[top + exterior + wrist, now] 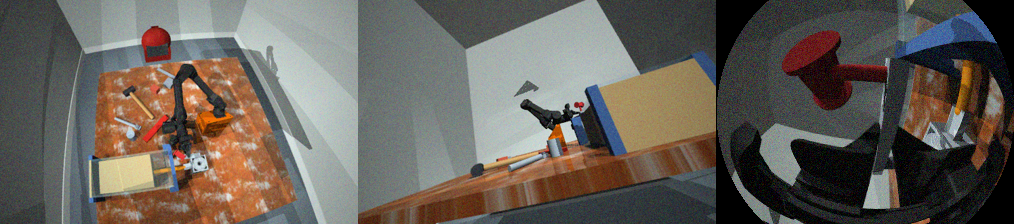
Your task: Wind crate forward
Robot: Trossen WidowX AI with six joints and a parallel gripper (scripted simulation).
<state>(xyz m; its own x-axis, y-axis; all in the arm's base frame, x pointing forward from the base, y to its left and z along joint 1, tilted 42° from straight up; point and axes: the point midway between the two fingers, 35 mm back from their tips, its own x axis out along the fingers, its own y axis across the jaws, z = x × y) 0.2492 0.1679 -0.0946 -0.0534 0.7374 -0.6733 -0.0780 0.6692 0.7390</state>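
Now: the red knob 50 mm ahead of my gripper tip, 40 mm above it and 10 mm to the right of it. From my gripper tip the other things lie so: red-knobbed winch handle 10 mm to the right, 10 mm ahead, 10 mm above; blue steel frame 90 mm ahead, 80 mm below, 30 mm to the left; winch 160 mm below, 80 mm behind, 20 mm to the left.
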